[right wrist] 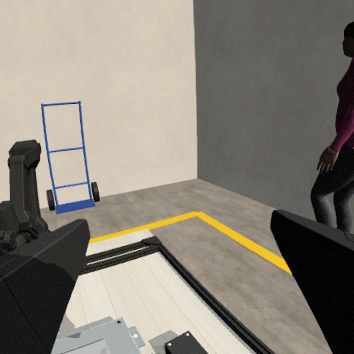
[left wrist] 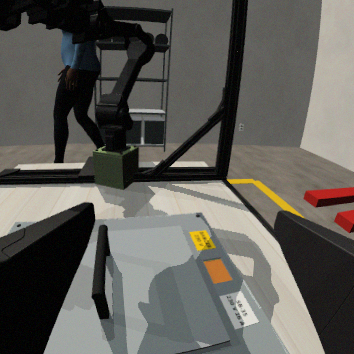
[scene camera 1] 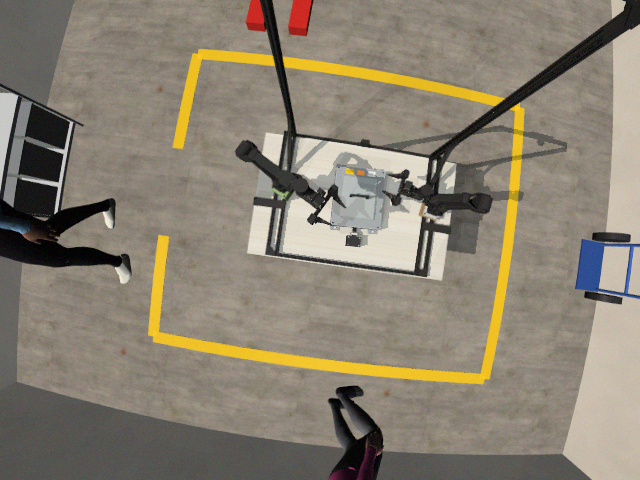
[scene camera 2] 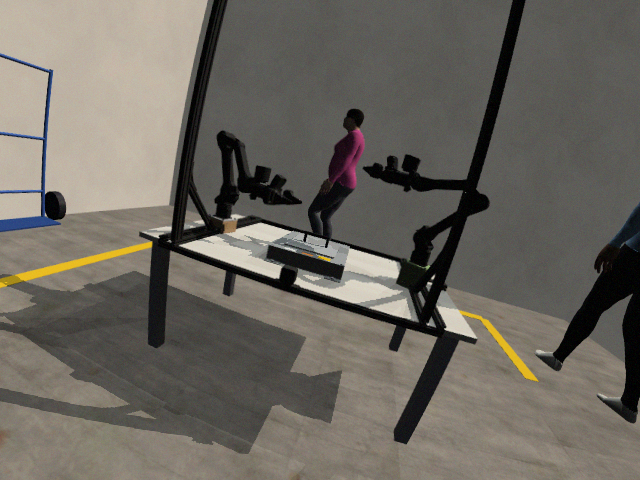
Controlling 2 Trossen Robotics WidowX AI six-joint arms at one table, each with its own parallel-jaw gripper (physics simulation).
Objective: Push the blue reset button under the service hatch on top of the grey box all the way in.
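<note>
The grey box point(scene camera 1: 378, 206) point(scene camera 2: 305, 263) point(left wrist: 200, 217) point(right wrist: 117, 330) sits mid-table. Its service hatch point(scene camera 1: 364, 212) point(left wrist: 135, 245) looks closed, with a black bar handle point(scene camera 1: 359, 195) point(left wrist: 101, 272) standing up from it. The blue reset button does not show in any view. My left gripper point(scene camera 1: 387, 183) point(scene camera 2: 299, 201) point(left wrist: 187, 216) is open and empty, above and beside the box's right edge in scene camera 1. My right gripper point(scene camera 1: 338, 215) point(scene camera 2: 364, 168) point(right wrist: 180, 224) is open and empty, higher up, over the box's lower left part in scene camera 1.
A small black block point(scene camera 1: 353, 239) point(right wrist: 186, 344) stands beside the box. Yellow point(left wrist: 202, 240), orange point(left wrist: 217, 270) and white point(left wrist: 240, 309) labels lie along the box's edge strip. Black frame rails point(scene camera 1: 341, 262) edge the table, with tall posts point(scene camera 2: 193, 124) rising from them. Two people stand outside the yellow floor line.
</note>
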